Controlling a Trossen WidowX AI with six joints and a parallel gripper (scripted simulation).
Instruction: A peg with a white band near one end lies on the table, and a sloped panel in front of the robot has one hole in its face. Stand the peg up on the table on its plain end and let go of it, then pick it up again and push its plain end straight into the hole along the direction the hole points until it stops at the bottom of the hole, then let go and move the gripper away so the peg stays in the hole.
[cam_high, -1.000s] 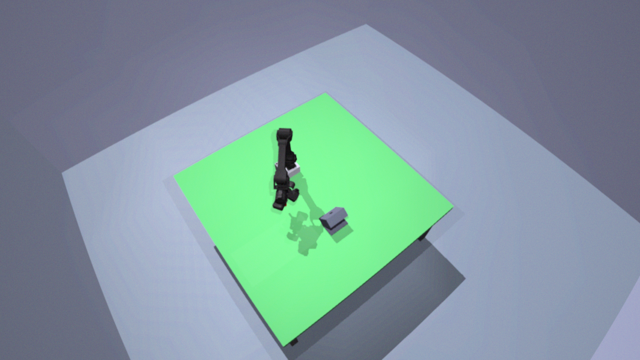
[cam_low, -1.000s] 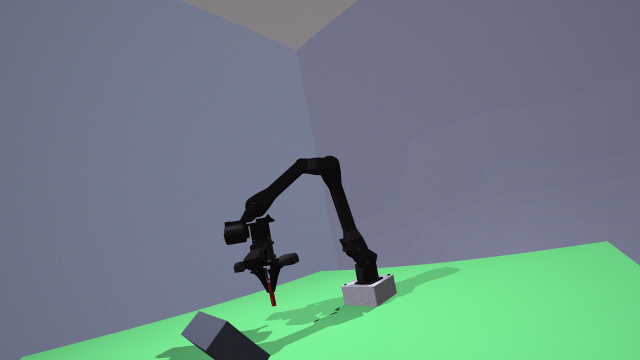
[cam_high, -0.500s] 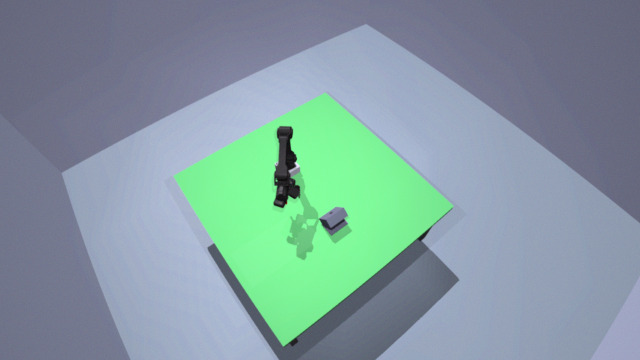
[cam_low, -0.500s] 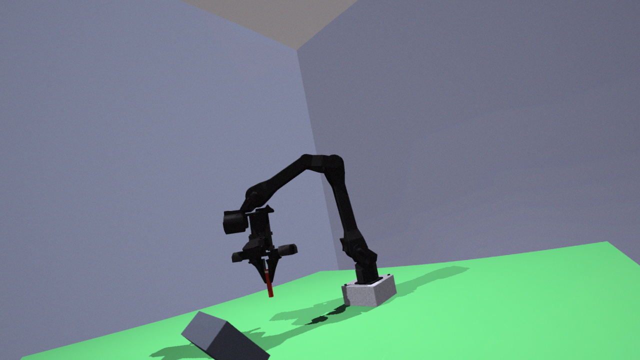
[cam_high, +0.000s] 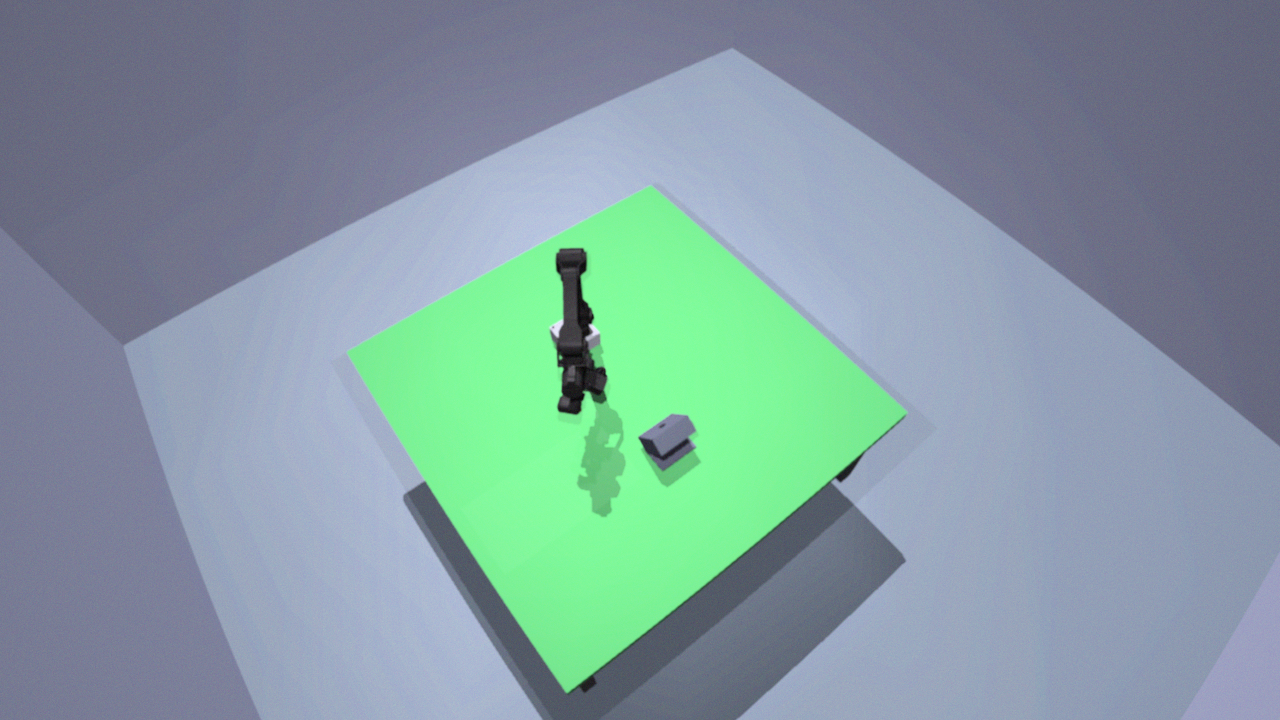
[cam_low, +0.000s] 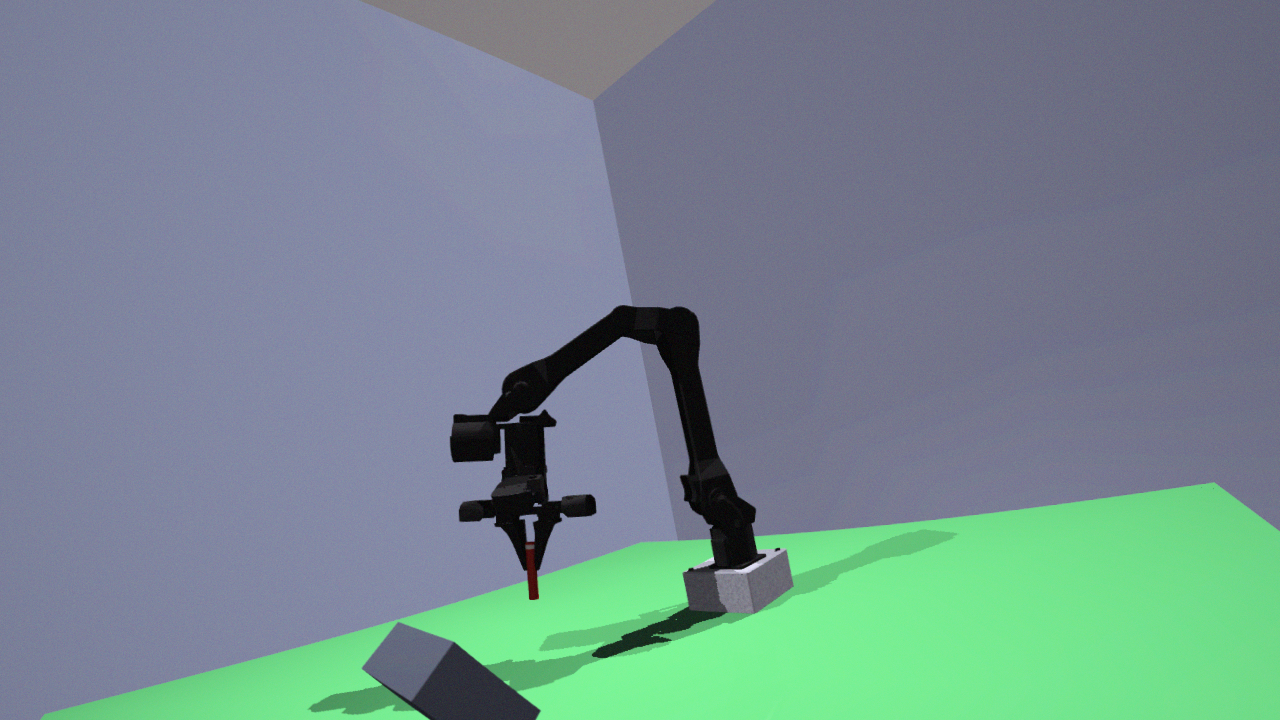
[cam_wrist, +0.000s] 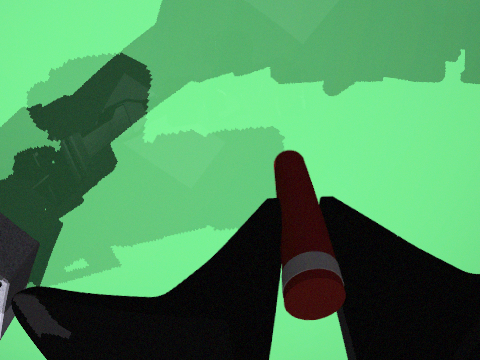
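Right now the grey sloped panel is 200 mm ahead of my gripper tip, 170 mm to the left of it and 50 mm below it. From my gripper tip the other things lie so: red peg (20 mm above).
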